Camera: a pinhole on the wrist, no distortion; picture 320 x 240 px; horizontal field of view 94.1 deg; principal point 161.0 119.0 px. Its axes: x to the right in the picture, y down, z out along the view. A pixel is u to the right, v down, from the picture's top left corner.
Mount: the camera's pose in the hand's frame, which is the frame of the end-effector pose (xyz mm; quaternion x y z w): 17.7 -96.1 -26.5 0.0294 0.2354 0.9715 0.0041
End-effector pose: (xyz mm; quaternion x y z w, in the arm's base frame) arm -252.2 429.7 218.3 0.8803 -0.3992 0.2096 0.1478
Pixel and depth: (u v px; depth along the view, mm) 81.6 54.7 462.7
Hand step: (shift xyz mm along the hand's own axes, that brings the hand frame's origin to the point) 290.1 287.6 279.1
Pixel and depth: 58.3 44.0 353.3
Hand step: 280.7 218.3 192.2
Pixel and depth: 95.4 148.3 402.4
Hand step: 218.8 13.6 357.1
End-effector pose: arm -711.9 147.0 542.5 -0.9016 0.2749 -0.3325 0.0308
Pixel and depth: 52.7 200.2 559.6
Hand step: 458.7 -120.4 587.3
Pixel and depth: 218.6 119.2 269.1
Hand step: -70.3 28.9 218.2
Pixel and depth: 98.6 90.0 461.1
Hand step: 237.2 190.3 331.0
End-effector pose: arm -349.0 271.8 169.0 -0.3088 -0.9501 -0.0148 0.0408
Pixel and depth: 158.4 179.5 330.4
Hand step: 43.8 -64.5 327.8
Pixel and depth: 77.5 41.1 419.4
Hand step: 275.9 285.5 232.4
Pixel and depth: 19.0 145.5 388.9
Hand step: 411.2 12.1 329.8
